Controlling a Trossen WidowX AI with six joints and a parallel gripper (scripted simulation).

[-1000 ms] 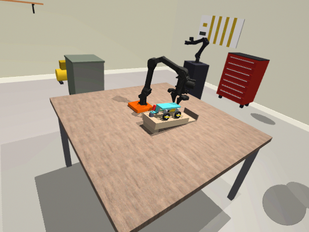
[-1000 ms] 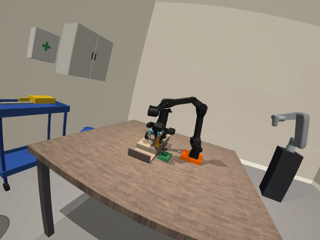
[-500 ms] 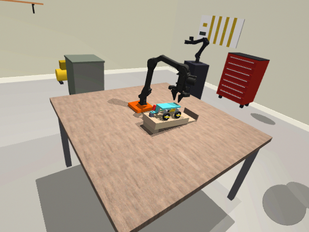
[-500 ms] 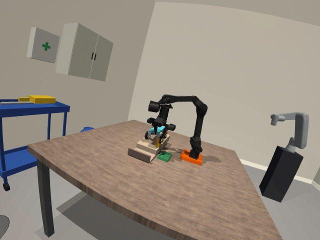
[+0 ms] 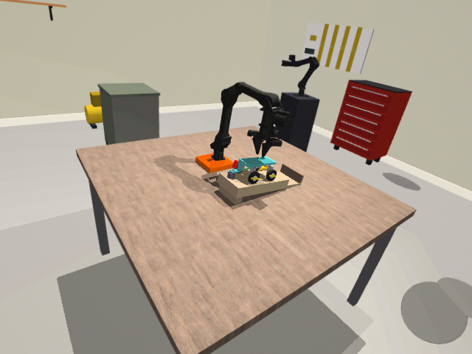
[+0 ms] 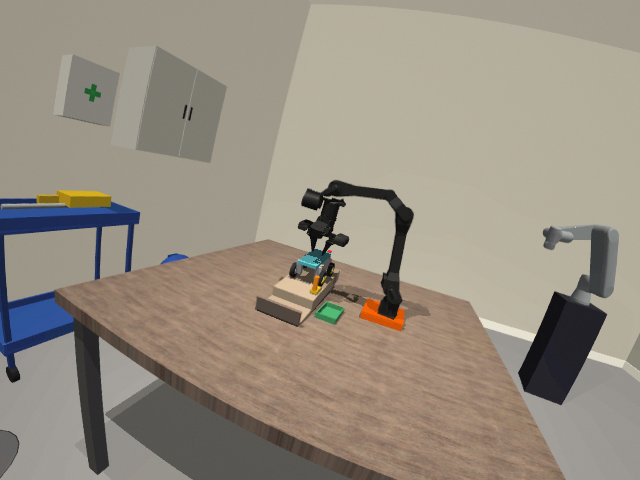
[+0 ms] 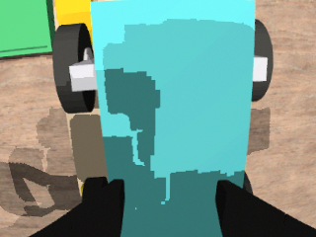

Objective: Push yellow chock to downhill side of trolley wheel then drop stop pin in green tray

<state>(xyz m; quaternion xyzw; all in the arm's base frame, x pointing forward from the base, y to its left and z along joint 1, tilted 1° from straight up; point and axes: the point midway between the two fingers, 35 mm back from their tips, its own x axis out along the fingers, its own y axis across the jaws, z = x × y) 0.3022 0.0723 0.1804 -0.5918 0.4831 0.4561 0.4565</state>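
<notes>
My gripper tip is now 10 mm short of the red-headed stop pin, 140 mm to the left of it and 40 mm above it. Round my gripper tip: yellow chock (60 mm behind, 70 mm to the left, 90 mm below); tan ramp (10 mm ahead, 10 mm to the right, 130 mm below); trolley (10 mm ahead, 20 mm to the right, 60 mm below).
</notes>
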